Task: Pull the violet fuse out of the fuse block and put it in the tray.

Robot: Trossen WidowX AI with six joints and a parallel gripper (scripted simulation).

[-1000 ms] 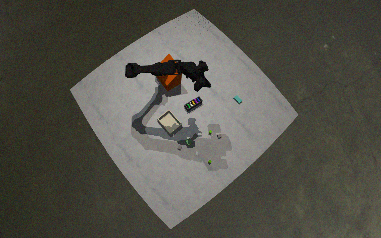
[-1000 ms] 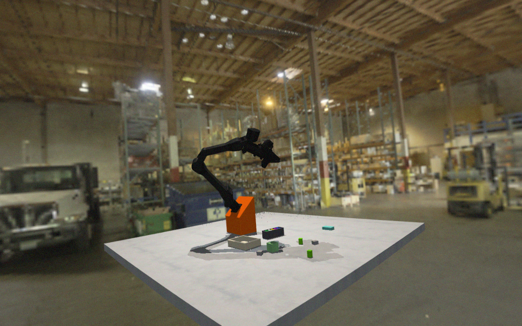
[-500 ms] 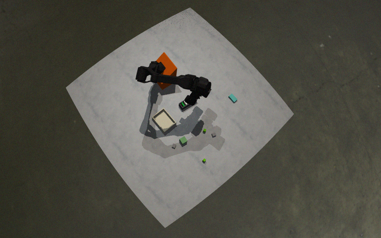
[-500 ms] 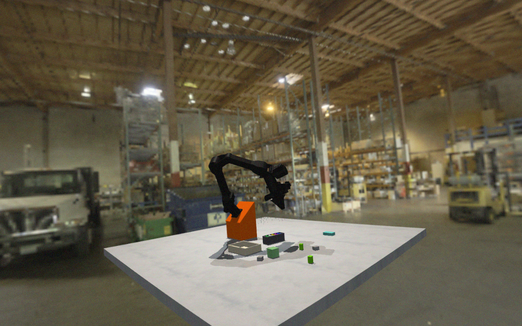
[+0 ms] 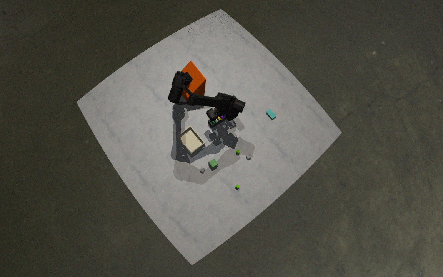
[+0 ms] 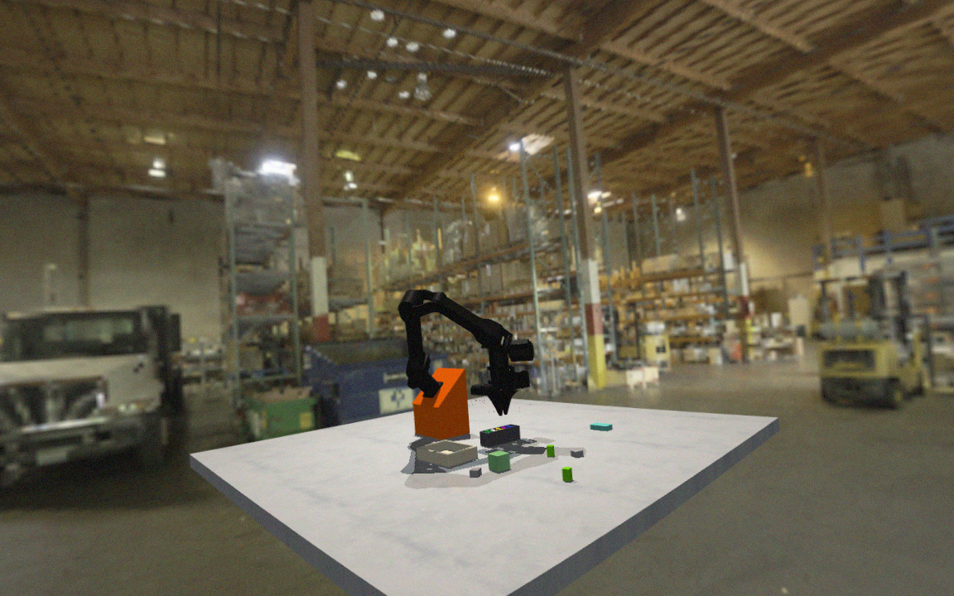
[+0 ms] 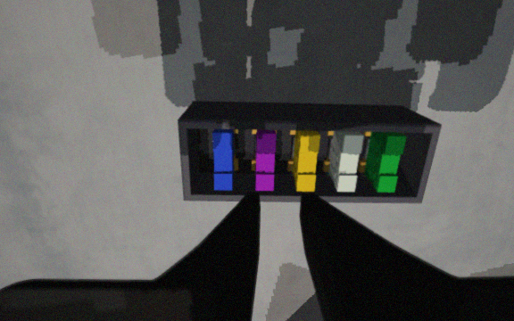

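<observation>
The violet fuse lies 5 cm below my gripper tip. From my gripper tip the other things lie so: beige tray: 22 cm to the right, 7 cm below, 2 cm ahead; green cube: 20 cm ahead, 19 cm to the right, 6 cm below; teal block: 27 cm to the left, 14 cm ahead, 7 cm below.
</observation>
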